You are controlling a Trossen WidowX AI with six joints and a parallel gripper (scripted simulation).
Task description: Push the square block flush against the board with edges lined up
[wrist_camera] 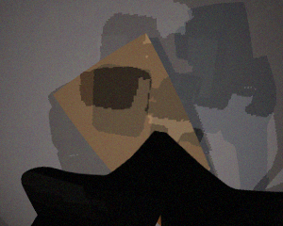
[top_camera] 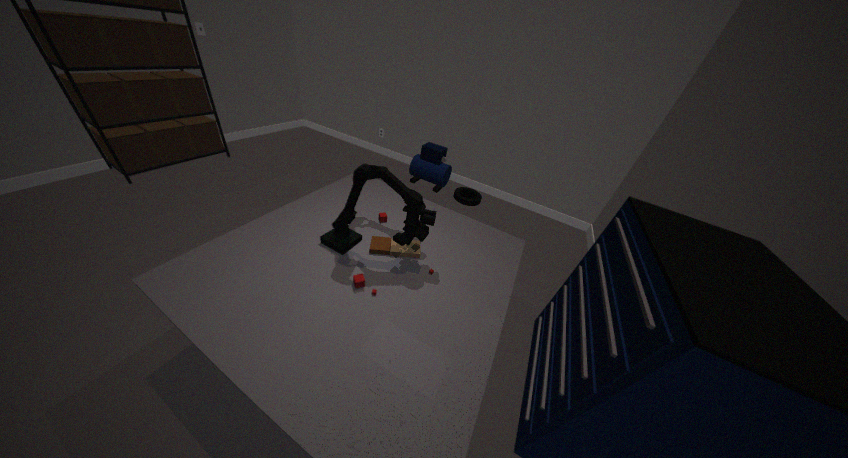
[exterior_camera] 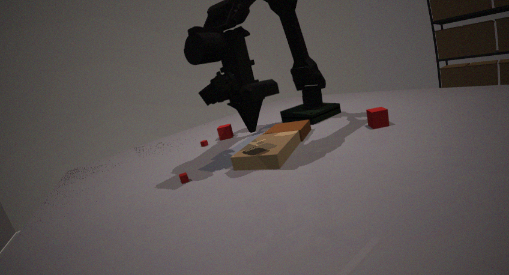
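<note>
Now: gripper tip 2 cm past the board, 2 cm to the right of it and 4 cm above it. Also, from my gripper tip: square block 13 cm behind, 3 cm to the right, 4 cm below.
</note>
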